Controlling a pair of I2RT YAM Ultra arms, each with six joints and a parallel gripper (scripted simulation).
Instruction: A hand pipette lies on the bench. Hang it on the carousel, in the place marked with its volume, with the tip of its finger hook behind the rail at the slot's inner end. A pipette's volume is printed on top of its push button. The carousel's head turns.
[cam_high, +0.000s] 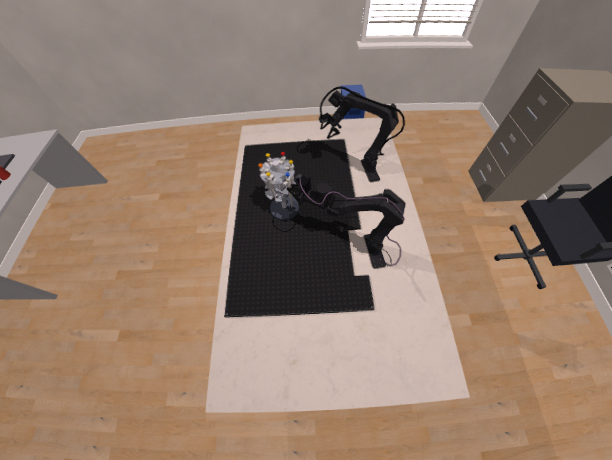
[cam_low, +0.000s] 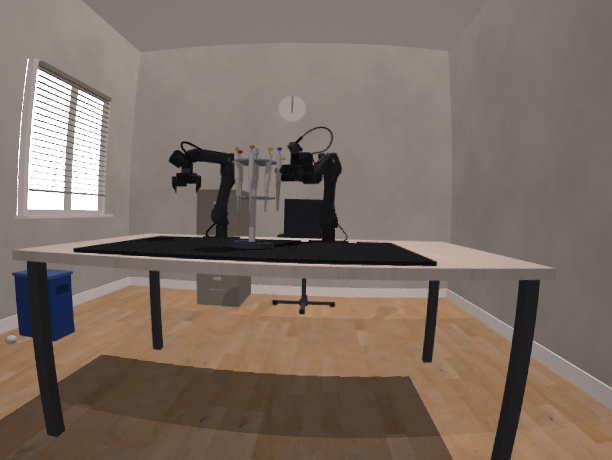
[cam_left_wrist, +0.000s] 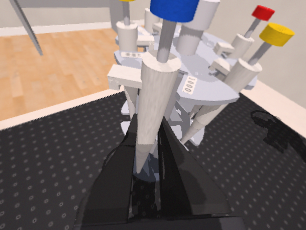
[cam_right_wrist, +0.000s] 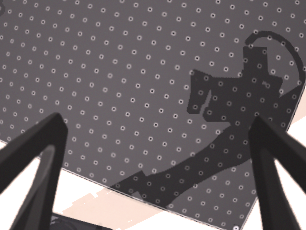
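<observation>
The hand pipette lies 30 mm below my left hand, 10 mm to the left of it and 10 mm ahead of it.
</observation>
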